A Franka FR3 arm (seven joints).
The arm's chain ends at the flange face. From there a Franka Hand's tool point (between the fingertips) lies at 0.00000 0.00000 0.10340 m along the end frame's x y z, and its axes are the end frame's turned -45 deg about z.
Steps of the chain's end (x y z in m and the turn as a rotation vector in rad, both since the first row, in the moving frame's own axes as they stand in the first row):
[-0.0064, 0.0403, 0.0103, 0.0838, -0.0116, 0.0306]
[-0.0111, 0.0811, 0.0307, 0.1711, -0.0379, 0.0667]
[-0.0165, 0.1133, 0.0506, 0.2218, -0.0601, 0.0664]
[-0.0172, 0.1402, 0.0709, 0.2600, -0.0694, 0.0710]
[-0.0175, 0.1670, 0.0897, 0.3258, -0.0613, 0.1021]
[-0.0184, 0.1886, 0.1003, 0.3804, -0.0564, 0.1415]
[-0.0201, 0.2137, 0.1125, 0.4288, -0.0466, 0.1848]
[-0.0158, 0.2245, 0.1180, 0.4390, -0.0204, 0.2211]
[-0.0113, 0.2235, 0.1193, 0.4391, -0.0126, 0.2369]
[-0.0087, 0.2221, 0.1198, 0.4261, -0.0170, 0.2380]
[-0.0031, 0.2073, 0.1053, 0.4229, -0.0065, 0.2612]
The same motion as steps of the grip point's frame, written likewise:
[-0.0276, 0.0171, 0.0099, 0.0675, 0.0511, 0.0306]
[-0.0550, 0.0346, 0.0291, 0.1478, 0.0942, 0.0667]
[-0.0794, 0.0484, 0.0479, 0.1993, 0.1143, 0.0664]
[-0.0967, 0.0637, 0.0672, 0.2329, 0.1348, 0.0710]
[-0.1101, 0.0790, 0.0841, 0.2737, 0.1870, 0.1021]
[-0.1211, 0.0910, 0.0928, 0.3089, 0.2291, 0.1415]
[-0.1352, 0.1059, 0.1031, 0.3362, 0.2703, 0.1848]
[-0.1369, 0.1186, 0.1082, 0.3248, 0.2960, 0.2211]
[-0.1323, 0.1220, 0.1095, 0.3194, 0.3016, 0.2369]
[-0.1307, 0.1233, 0.1106, 0.3133, 0.2893, 0.2380]
[-0.1156, 0.1182, 0.0962, 0.3036, 0.2944, 0.2612]

